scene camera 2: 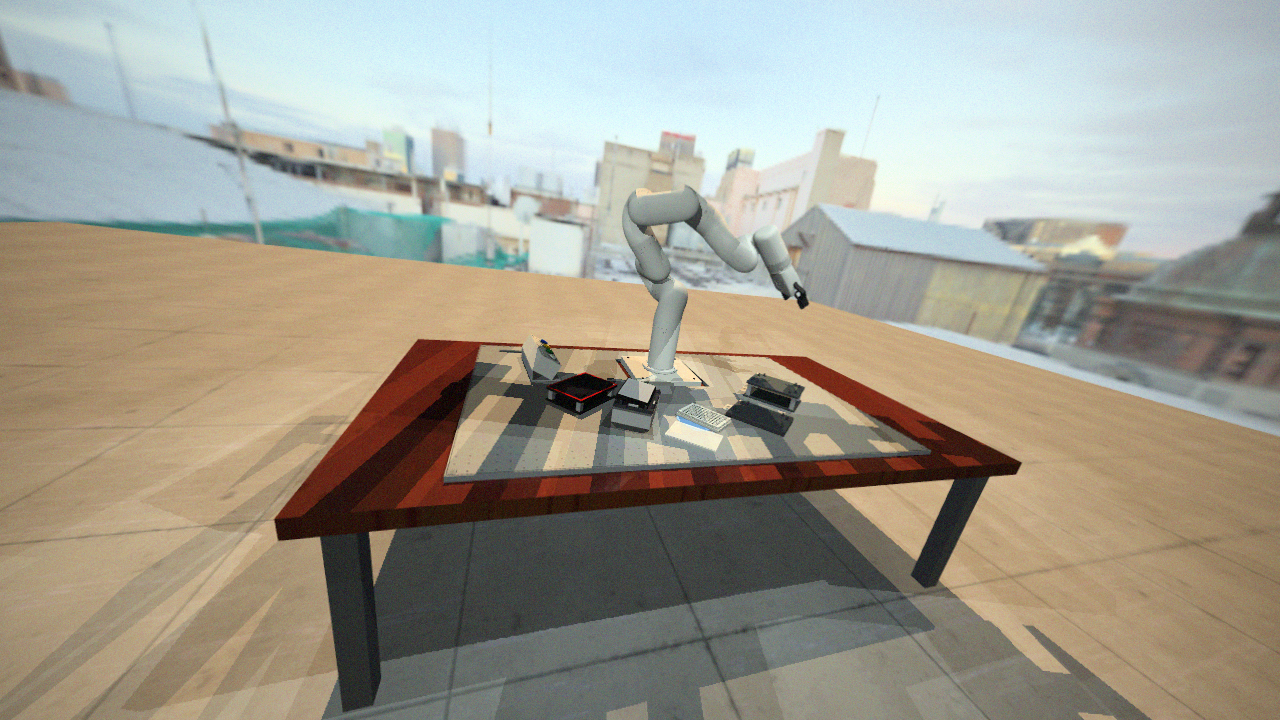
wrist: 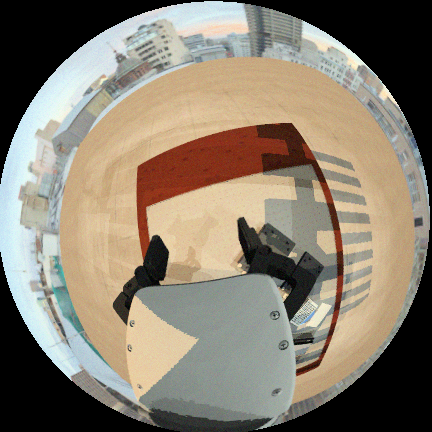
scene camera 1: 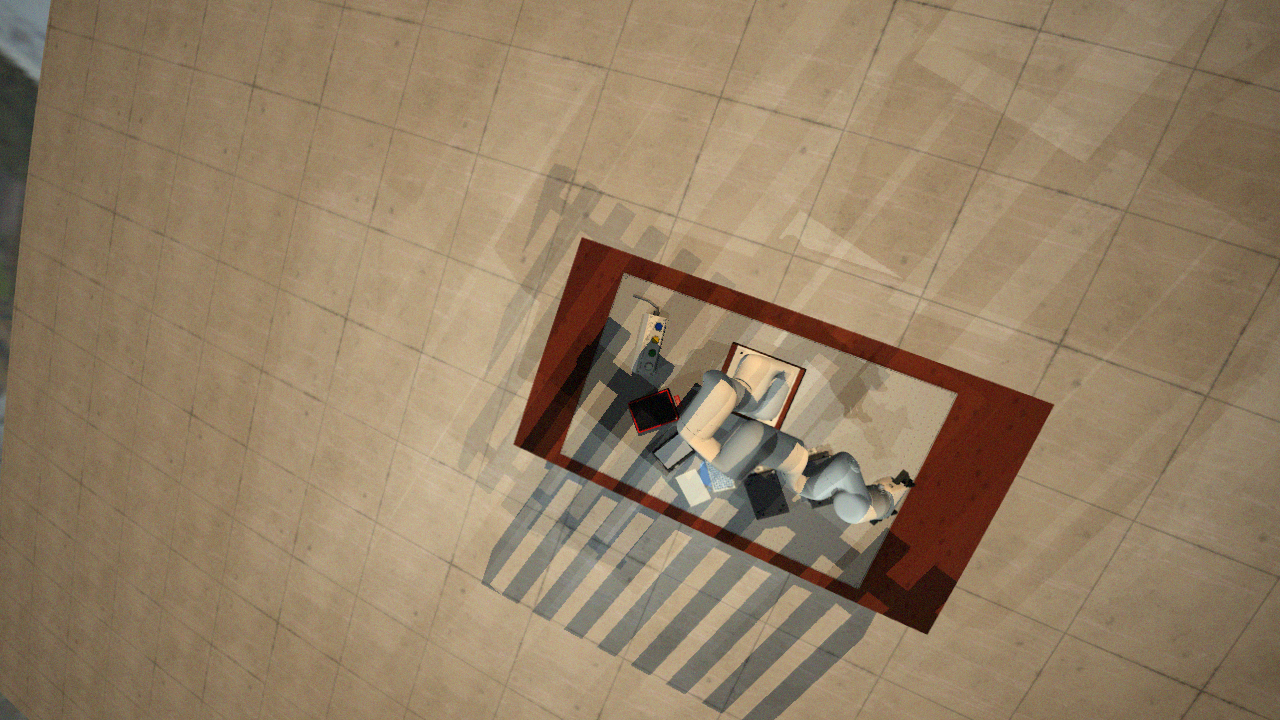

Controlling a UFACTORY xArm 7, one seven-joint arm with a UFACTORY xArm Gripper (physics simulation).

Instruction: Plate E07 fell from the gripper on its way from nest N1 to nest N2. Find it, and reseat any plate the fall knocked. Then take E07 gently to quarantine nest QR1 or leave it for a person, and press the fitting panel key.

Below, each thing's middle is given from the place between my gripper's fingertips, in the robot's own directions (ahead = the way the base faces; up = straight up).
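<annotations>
White well plate (scene camera 2: 716,422): my hand far above it, far to the left of it, well short of it.
</annotations>
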